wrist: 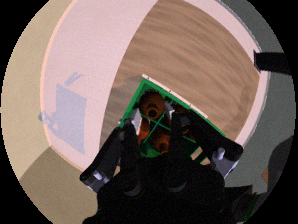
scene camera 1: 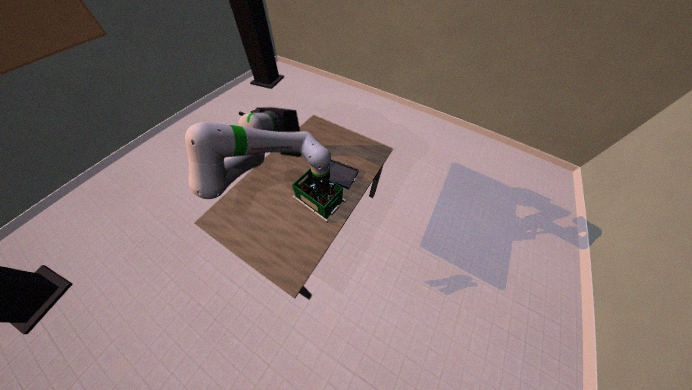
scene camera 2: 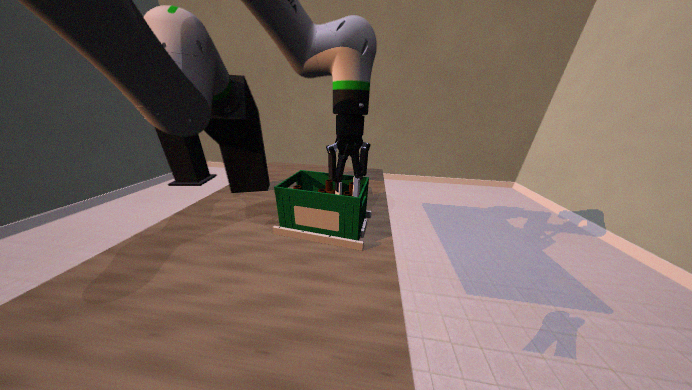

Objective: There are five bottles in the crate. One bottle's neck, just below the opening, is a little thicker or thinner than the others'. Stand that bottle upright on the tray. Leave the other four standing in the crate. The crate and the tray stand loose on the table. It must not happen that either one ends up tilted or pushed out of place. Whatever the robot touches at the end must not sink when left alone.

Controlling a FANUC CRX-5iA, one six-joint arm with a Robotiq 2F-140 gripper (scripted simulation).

Labels:
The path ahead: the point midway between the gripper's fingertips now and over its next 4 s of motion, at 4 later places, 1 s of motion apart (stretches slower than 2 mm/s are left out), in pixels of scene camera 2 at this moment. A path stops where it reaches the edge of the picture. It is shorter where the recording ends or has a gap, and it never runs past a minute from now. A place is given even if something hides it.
My gripper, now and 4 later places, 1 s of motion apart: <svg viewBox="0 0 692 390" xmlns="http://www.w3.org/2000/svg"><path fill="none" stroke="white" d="M347 198L348 181L348 173L353 165L353 171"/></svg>

